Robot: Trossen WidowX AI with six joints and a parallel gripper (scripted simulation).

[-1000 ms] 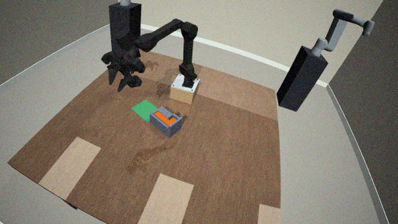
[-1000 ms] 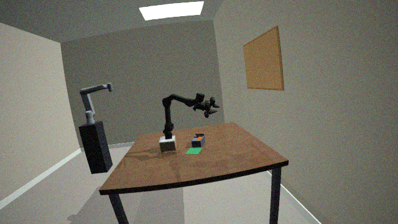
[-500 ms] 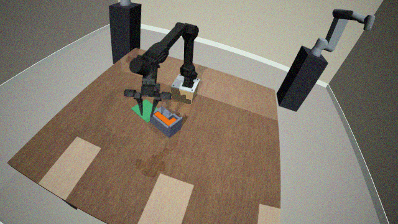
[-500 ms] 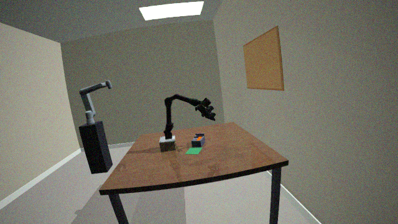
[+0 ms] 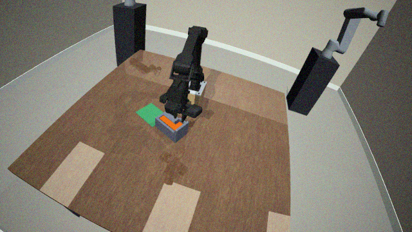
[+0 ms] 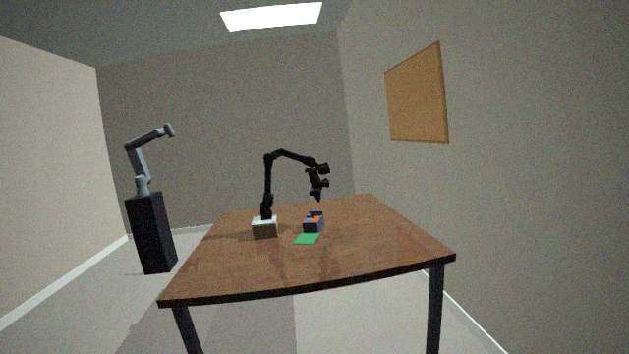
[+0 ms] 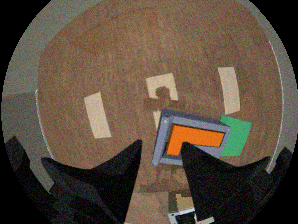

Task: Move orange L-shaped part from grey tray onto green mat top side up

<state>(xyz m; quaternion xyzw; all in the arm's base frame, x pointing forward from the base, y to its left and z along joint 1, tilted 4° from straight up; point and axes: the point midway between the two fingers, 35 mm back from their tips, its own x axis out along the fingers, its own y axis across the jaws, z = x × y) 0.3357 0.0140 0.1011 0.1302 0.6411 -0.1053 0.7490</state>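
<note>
Right now my gripper tip is 60 mm past the orange L-shaped part, 40 mm to the left of it and 110 mm above it. Round my gripper tip: green mat: 130 mm behind, 190 mm to the right, 170 mm below.
</note>
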